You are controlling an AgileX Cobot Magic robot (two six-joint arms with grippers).
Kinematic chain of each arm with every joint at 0, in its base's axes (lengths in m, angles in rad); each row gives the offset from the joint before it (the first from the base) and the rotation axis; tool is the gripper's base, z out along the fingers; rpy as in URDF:
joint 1: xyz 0 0 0.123 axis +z
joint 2: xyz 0 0 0 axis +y
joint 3: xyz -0.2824 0 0.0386 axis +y
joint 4: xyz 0.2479 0 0.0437 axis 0.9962 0 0.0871
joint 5: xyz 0 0 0 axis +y
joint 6: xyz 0.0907 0 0.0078 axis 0.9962 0 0.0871
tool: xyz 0 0 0 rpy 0 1.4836 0
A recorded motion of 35 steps. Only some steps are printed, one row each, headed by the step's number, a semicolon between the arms.
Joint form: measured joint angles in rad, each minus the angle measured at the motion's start. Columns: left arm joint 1, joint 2, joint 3, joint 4, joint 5, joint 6; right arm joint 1, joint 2, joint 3, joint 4, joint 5, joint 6.
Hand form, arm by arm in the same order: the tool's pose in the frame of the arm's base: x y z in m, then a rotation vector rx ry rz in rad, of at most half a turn. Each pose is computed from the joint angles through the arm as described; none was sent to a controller.
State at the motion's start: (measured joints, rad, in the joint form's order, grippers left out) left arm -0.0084 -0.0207 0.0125 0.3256 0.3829 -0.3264; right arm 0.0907 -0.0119 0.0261 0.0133 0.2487 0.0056
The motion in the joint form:
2: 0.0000 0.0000 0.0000 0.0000 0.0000 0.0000; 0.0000 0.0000 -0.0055 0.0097 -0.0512 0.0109
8: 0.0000 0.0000 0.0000 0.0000 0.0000 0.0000; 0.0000 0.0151 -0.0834 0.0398 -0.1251 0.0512
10: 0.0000 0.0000 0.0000 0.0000 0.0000 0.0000; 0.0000 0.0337 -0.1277 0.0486 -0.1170 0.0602
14: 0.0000 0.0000 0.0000 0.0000 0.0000 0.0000; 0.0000 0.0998 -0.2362 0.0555 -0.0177 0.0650
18: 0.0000 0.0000 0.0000 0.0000 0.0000 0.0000; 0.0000 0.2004 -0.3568 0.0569 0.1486 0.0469
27: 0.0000 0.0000 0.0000 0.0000 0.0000 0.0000; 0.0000 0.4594 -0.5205 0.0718 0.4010 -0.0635
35: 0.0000 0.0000 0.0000 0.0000 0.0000 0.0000; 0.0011 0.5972 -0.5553 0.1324 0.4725 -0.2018
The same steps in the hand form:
2: 0.0516 0.0105 0.1773 -0.0972 1.8363 0.0883; 0.0555 0.0055 0.1888 -0.0470 1.6901 0.1011
8: 0.0516 0.0105 0.1773 -0.0972 1.8363 0.0883; 0.0536 0.0055 0.2210 0.0094 1.5552 0.1633
10: 0.0516 0.0105 0.1773 -0.0972 1.8363 0.0883; 0.0528 0.0056 0.2342 0.0216 1.5378 0.1795
14: 0.0516 0.0105 0.1773 -0.0972 1.8363 0.0883; 0.0535 0.0063 0.2578 0.0251 1.5949 0.1903
18: 0.0516 0.0105 0.1773 -0.0972 1.8363 0.0883; 0.0583 0.0078 0.2770 0.0031 1.7410 0.1763
27: 0.0516 0.0105 0.1773 -0.0972 1.8363 0.0883; 0.0860 0.0125 0.2905 -0.1155 2.0827 0.1148
35: 0.0516 0.0105 0.1773 -0.0972 1.8363 0.0883; 0.1047 0.0184 0.2835 -0.2517 2.2401 0.1111

